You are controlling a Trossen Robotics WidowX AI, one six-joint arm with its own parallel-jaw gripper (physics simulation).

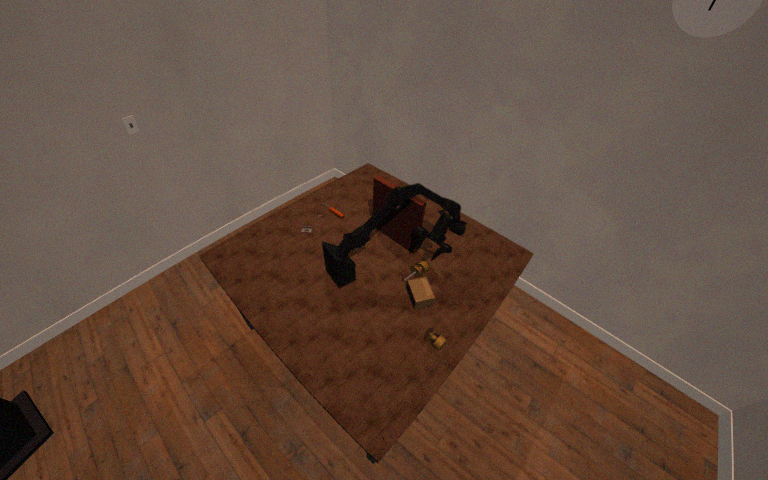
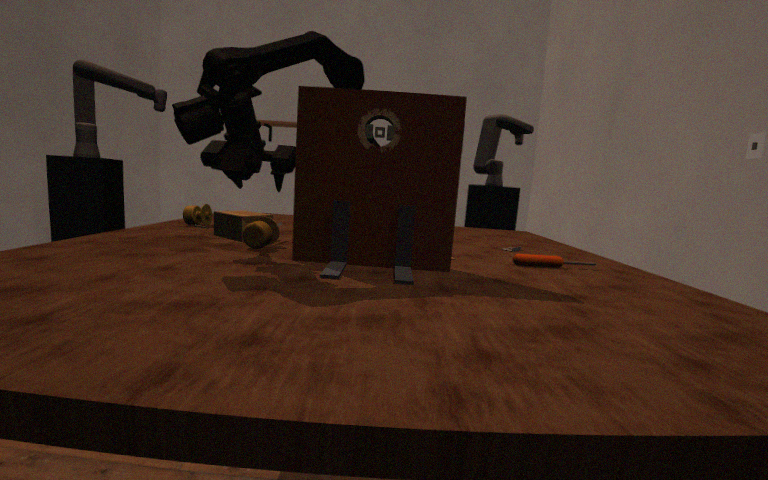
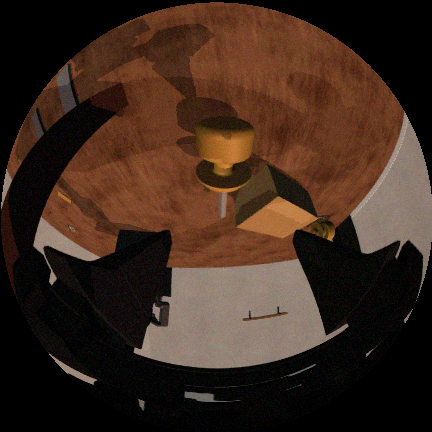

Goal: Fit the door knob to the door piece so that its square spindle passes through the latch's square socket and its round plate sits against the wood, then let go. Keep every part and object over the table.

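Frame: origin at the arm's base, x ahead, y left, z up, level; centimetres.
Seen in the pictures: gripper, fingertip midpoint: (image 1: 424, 255) (image 2: 260, 189) (image 3: 235, 236); arm's base, origin of the base link: (image 1: 339, 254).
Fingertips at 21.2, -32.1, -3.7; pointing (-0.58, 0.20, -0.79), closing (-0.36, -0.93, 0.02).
Pixels of each thing's top centre, then the offset from my fingertips to it, as dx, dy, dz. "pt": a spot on its surface instead.
- grey square spindle, middle of its top: (image 3: 222, 203) (image 1: 410, 274) -7.3, +3.0, -8.2
- dark red door piece, surface spot: (image 2: 379, 186) pt +17.7, +21.8, +2.3
- latch's square socket, surface spot: (image 2: 376, 133) pt +15.9, +21.1, +11.9
- light wooden block, middle of its top: (image 3: 281, 222) (image 2: 243, 213) (image 1: 421, 289) -13.6, -4.8, -6.7
- second brass knob, surface spot: (image 3: 324, 230) (image 2: 196, 214) pt -31.2, -19.8, -9.4
- orange screwdriver, middle of its top: (image 2: 556, 256) (image 1: 331, 207) +18.2, +63.4, -10.1
- small metal piece, middle of its top: (image 2: 511, 246) (image 1: 306, 229) -2.6, +66.8, -11.7
A brass knob (image 1: 420, 268) (image 2: 258, 233) (image 3: 225, 145) with a round plate and grey square spindle (image 1: 408, 276) (image 3: 222, 204) lies on its side on the table, close beside the wooden block. The dark red door piece (image 1: 404, 227) (image 2: 379, 186) stands upright on two grey brackets. Its round hole near the top shows the latch's square socket (image 2: 376, 133). My gripper (image 1: 425, 252) (image 2: 258, 187) (image 3: 235, 236) is open and empty, above the table near the knob and beside the door piece. The knob is apart from both fingers.
A light wooden block (image 1: 421, 289) (image 2: 227, 224) (image 3: 277, 217) lies by the knob. A second brass knob (image 1: 437, 340) (image 2: 192, 215) (image 3: 324, 230) lies beyond it. An orange screwdriver (image 1: 336, 212) (image 2: 538, 260) and a small metal piece (image 1: 306, 229) (image 2: 512, 249) lie across the door piece from the knobs.
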